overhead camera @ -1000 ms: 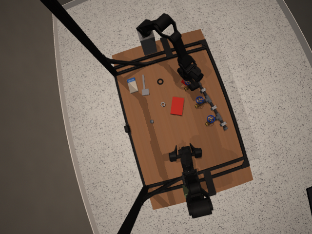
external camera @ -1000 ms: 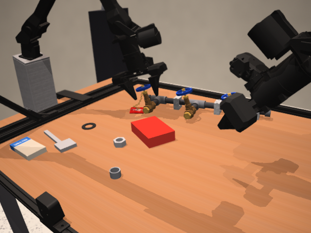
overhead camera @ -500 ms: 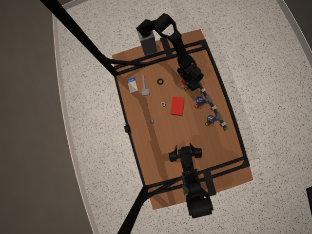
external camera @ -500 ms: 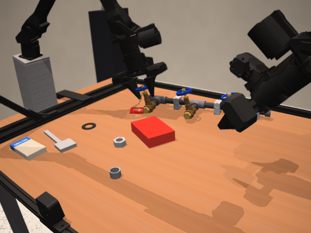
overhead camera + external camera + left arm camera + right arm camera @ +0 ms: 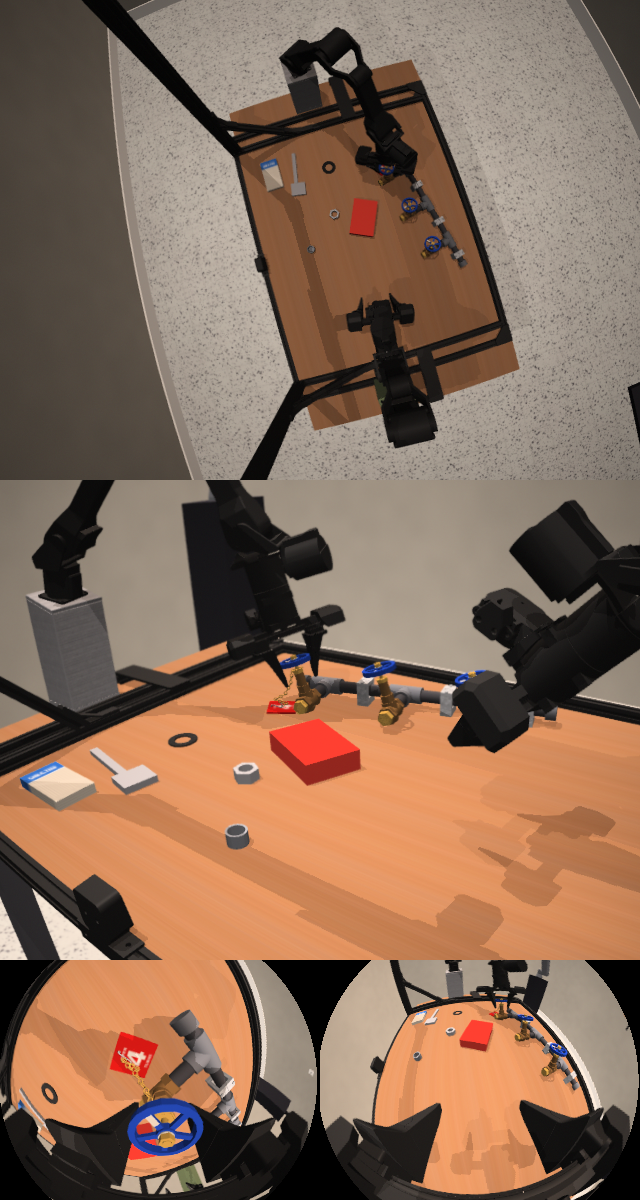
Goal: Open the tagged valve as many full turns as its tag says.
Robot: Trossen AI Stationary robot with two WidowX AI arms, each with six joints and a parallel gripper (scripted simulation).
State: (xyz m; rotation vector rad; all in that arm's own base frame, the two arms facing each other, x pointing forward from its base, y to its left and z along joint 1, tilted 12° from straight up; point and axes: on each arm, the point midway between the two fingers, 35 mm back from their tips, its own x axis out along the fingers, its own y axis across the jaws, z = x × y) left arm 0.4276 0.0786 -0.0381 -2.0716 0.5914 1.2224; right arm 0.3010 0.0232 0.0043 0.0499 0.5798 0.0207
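My left hand is 90 mm above the red tag, 40 mm to the right of it and 10 mm past it. Round my left hand: box 380 mm behind, 120 mm to the left, 80 mm below; red block 120 mm to the right, 110 mm behind, 70 mm below; grey t-shaped piece 300 mm behind, 80 mm to the left, 80 mm below.
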